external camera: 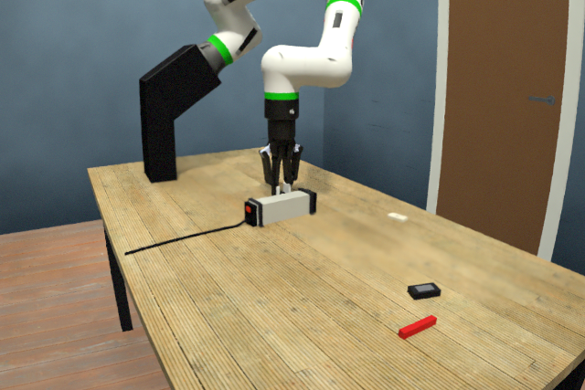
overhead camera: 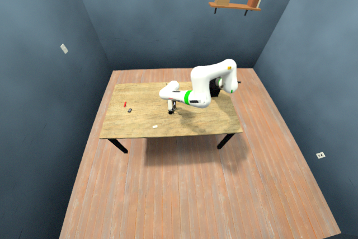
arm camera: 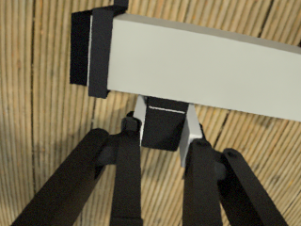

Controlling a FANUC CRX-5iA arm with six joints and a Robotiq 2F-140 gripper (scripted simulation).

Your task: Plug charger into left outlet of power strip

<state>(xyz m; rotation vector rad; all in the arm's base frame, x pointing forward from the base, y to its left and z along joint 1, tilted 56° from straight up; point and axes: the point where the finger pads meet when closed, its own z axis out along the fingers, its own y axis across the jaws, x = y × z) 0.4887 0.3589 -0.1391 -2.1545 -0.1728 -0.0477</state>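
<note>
My hand is 10 mm short of the black charger and 10 mm above it.
</note>
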